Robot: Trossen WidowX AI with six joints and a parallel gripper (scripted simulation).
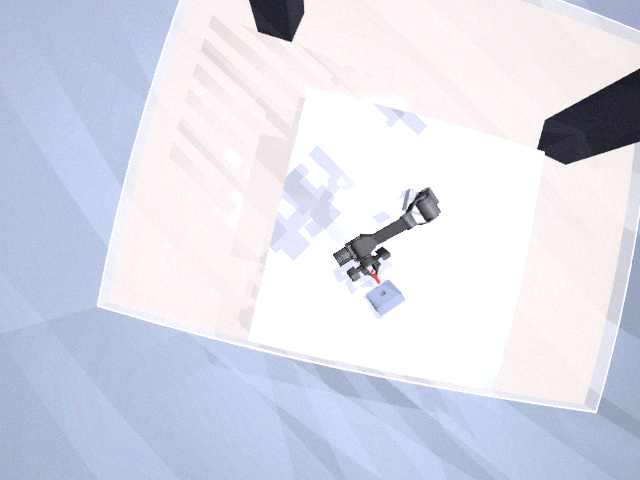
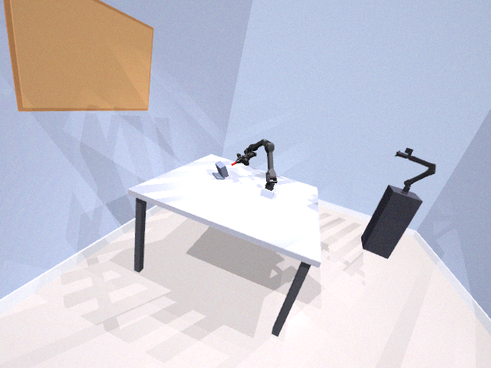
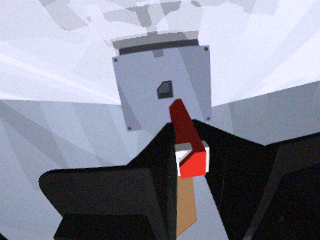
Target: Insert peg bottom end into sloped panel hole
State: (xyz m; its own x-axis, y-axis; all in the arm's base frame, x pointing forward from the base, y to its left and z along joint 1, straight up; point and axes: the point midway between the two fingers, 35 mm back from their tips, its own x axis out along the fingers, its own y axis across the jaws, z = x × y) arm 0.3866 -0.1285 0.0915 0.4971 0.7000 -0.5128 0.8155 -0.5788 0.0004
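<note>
The grey sloped panel lies 8 cm ahead of my gripper tip, 9 cm to the left of it and 7 cm below it. Also, from my gripper tip: red peg (1 cm behind, 1 cm to the right, 1 cm above).
</note>
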